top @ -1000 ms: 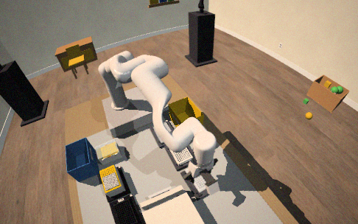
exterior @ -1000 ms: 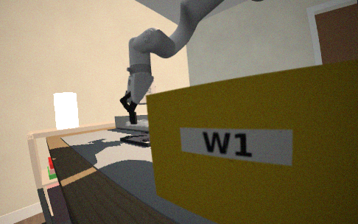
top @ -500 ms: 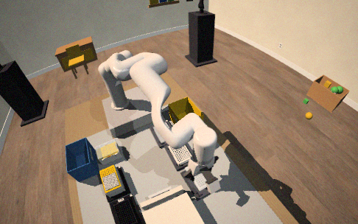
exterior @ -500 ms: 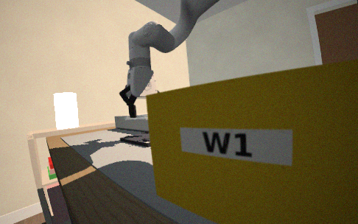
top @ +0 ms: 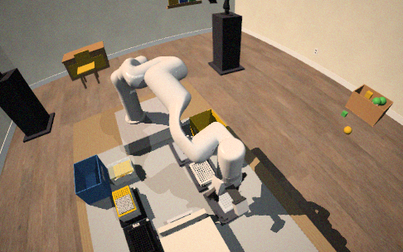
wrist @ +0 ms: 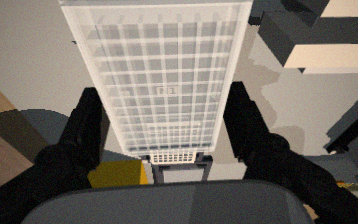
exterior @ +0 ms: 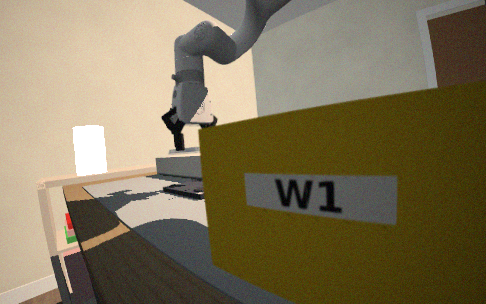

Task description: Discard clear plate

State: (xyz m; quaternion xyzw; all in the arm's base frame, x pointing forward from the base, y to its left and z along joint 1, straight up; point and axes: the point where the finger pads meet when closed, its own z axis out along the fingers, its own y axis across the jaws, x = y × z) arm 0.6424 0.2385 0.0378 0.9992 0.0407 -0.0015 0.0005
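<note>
The yellow bin W1 lies 36 cm behind my hand, 10 cm to the left of it and 8 cm below it. Also, from my hand: clear plate (1 cm below); black plate (2 cm ahead, 38 cm to the right, 10 cm below); white plate (18 cm behind, 2 cm to the right, 10 cm below).
</note>
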